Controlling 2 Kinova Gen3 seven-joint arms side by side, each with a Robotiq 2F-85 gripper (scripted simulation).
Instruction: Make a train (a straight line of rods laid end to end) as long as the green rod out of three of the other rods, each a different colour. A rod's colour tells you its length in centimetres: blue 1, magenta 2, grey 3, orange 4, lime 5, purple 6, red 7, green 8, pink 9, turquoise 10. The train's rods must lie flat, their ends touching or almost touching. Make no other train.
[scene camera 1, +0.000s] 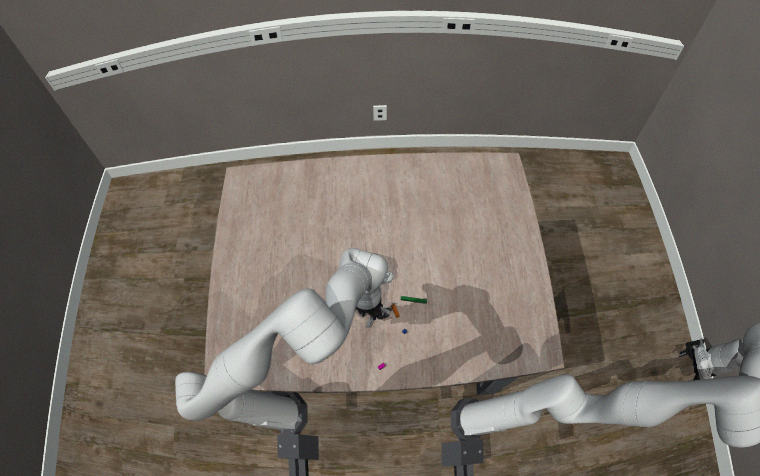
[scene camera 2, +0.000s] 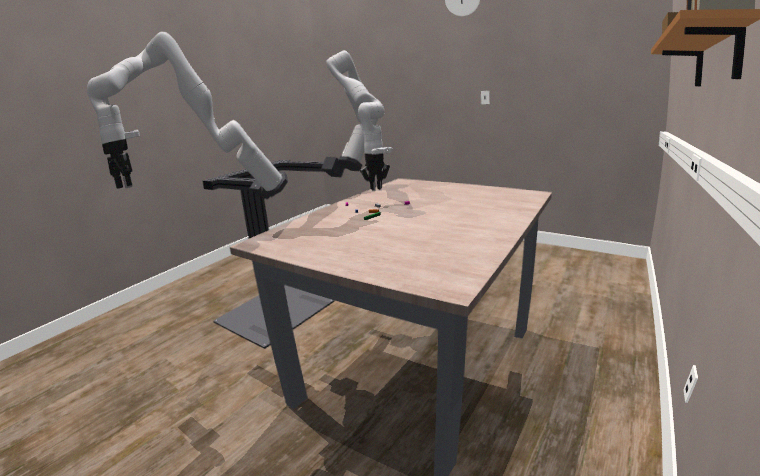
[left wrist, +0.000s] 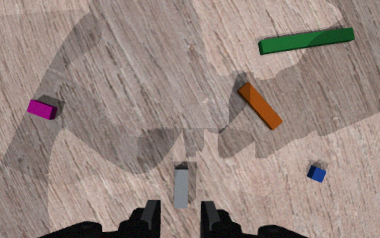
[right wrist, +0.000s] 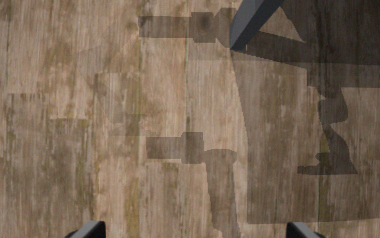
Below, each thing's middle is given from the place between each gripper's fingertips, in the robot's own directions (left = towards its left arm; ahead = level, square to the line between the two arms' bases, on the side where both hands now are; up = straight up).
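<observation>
The orange rod (left wrist: 247, 91) is 4 cm ahead of my left hand, 8 cm to the right of it and 8 cm below it. I also see the green rod (left wrist: 268, 46), and it is 13 cm to the right of my left hand, 8 cm ahead of it and 8 cm below it.
Counting from my right hand (scene camera 2: 124, 187), I find the green rod 34 cm ahead of it, 78 cm to the left of it and 28 cm below it. The orange rod is 83 cm to the left of my right hand, 31 cm ahead of it and 28 cm below it.
</observation>
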